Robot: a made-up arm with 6 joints.
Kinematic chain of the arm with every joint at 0, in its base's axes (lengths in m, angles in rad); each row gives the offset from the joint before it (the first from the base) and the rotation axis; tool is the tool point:
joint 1: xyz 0 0 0.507 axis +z
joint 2: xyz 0 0 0 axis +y
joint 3: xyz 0 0 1.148 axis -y
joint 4: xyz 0 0 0 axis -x
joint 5: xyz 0.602 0 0 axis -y
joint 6: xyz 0 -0.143 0 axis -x
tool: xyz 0 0 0
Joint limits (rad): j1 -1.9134..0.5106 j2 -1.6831..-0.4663 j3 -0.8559..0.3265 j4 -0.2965..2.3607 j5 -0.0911..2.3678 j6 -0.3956..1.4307
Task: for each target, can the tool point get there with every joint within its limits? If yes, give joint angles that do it. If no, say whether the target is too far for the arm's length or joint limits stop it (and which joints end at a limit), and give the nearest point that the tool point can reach.
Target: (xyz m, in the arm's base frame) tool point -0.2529 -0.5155 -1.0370
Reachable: no: joint limits stop it (at a limit: joint 1, joint 2, joint 3, joint 4) | nearest point -0.5461 -0.4626 0.7932 | short by 1.854 m
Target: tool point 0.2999 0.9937 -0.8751
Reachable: no: joint limits stop it (at a limit: joint 1, joint 2, joint 3, joint 4) | nearest point 0.1072 0.7076 0.7932 | short by 1.704 m
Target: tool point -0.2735 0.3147 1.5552
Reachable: yes | joints -0.9351 -0.9271 -0.5337 1.3364 0.2320 1.0556
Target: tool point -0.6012 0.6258 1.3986
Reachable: yes | joints -0.9680 -1.2710 -0.1551 0.1889 0.4657 0.2445
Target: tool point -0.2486 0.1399 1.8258
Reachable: yes | joints -0.2728 -0.6792 -0.1212 2.0647 0.9250 0.0991
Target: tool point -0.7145 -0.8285 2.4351
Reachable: no: too far | nearest point -0.6004 -0.4212 1.8753 | short by 0.702 m
